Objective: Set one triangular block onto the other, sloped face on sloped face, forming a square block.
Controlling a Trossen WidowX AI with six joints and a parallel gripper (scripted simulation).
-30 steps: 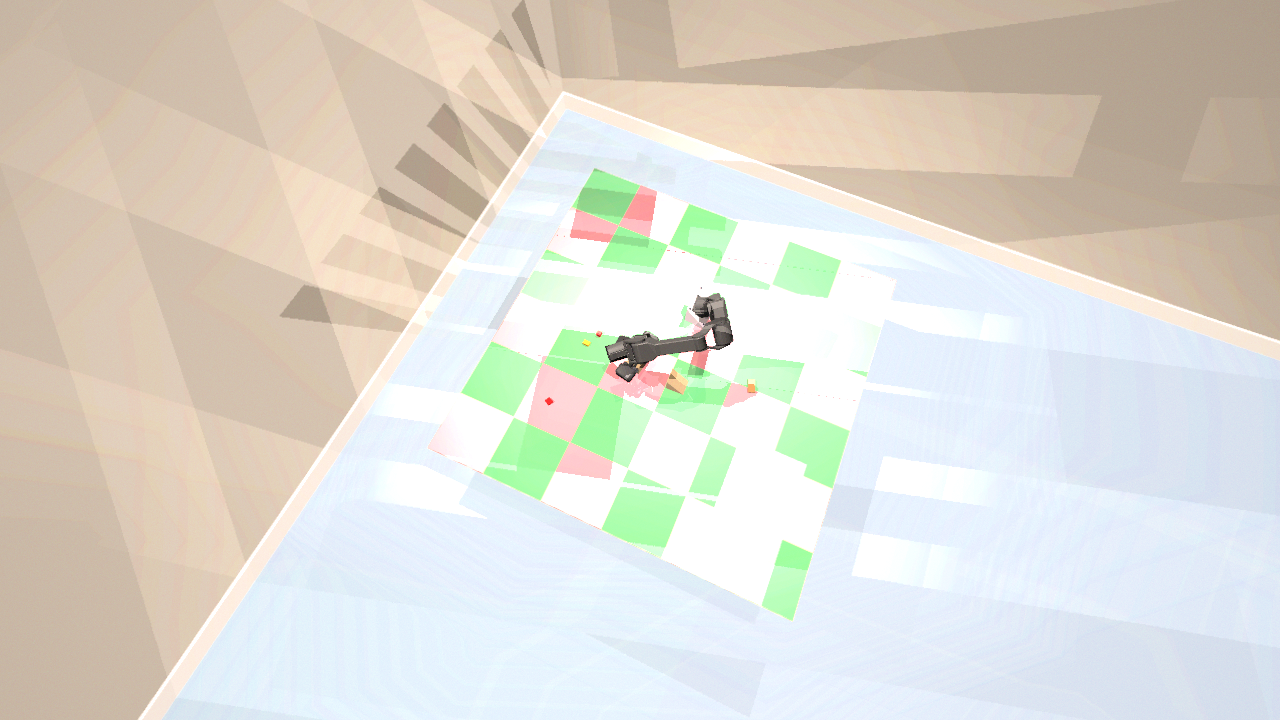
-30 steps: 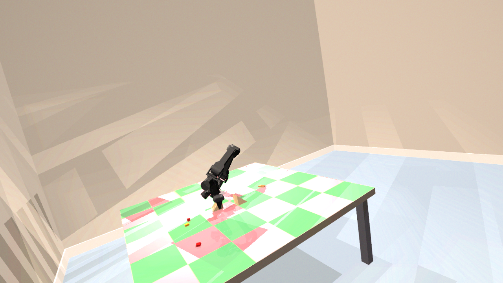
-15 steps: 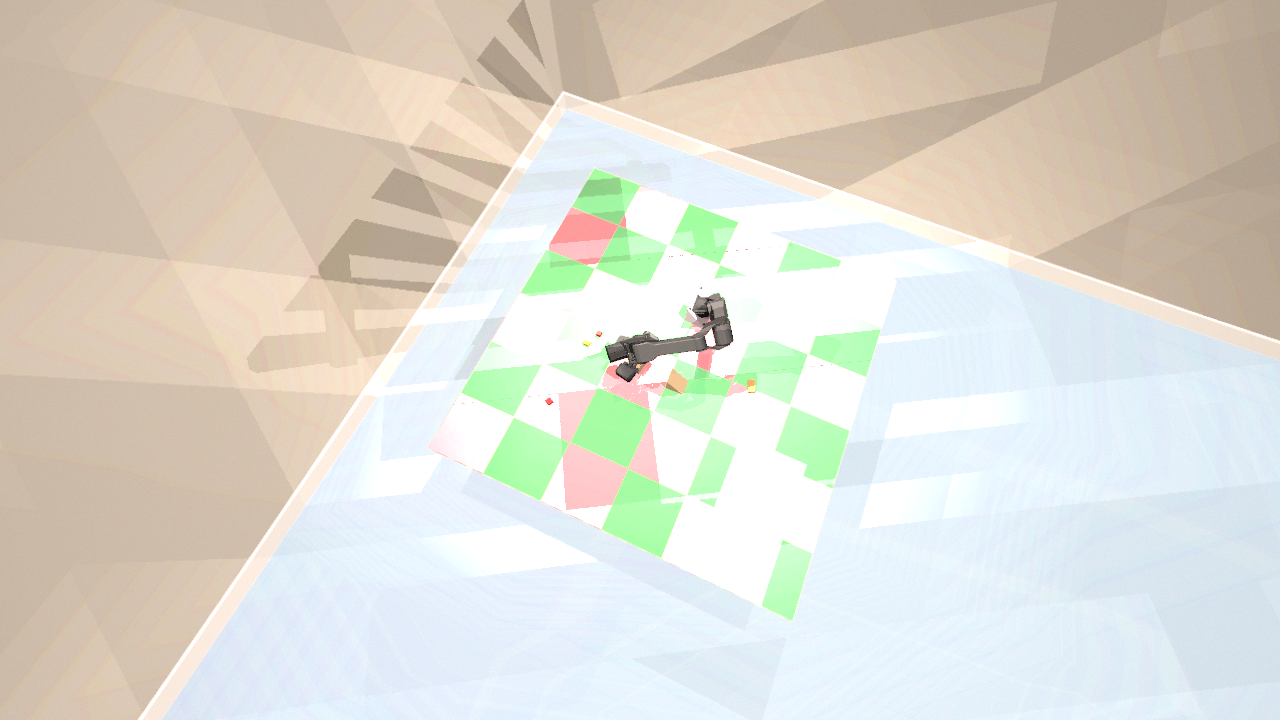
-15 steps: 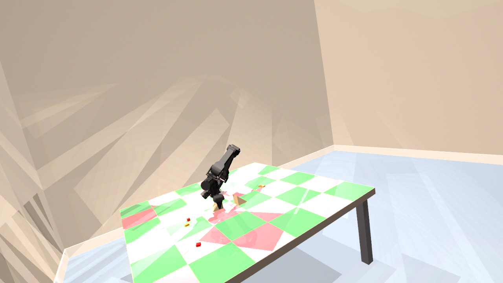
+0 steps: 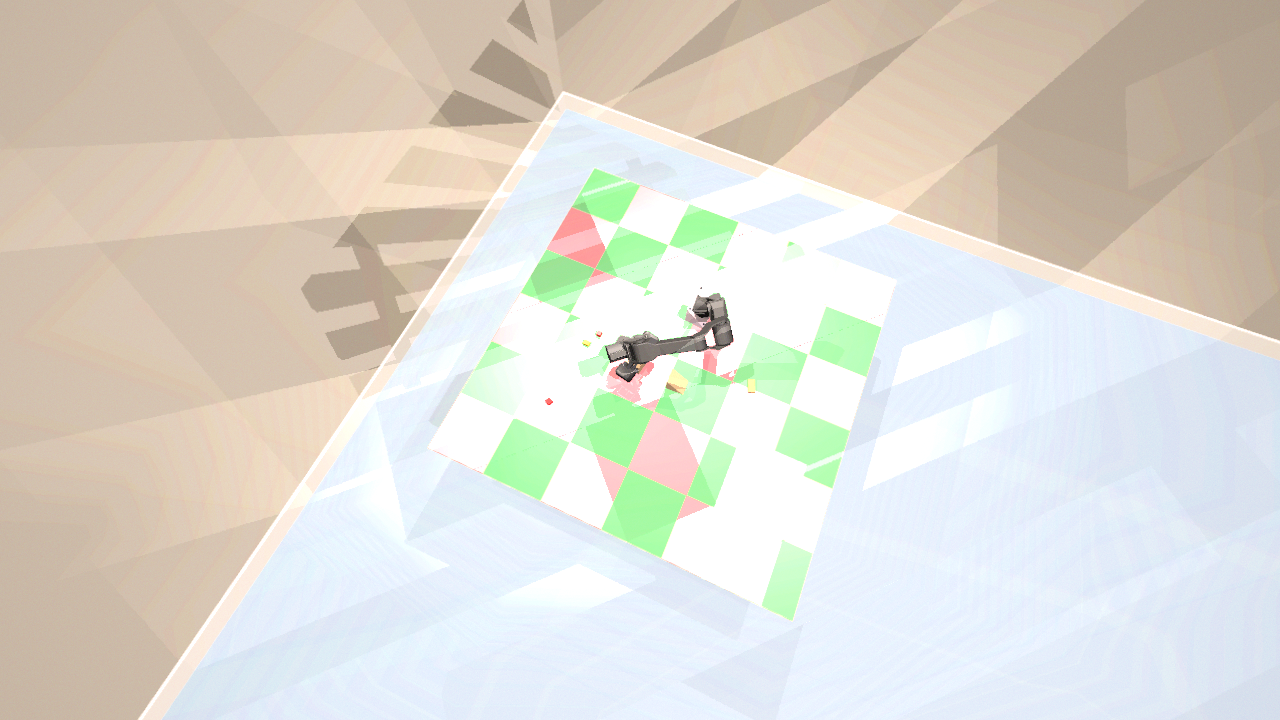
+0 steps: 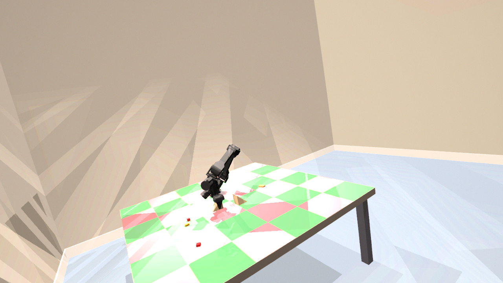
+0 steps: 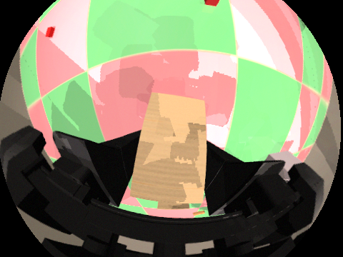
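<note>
Now: the triangular block 10 mm to the left of my gripper tip and 10 mm above it.
</note>
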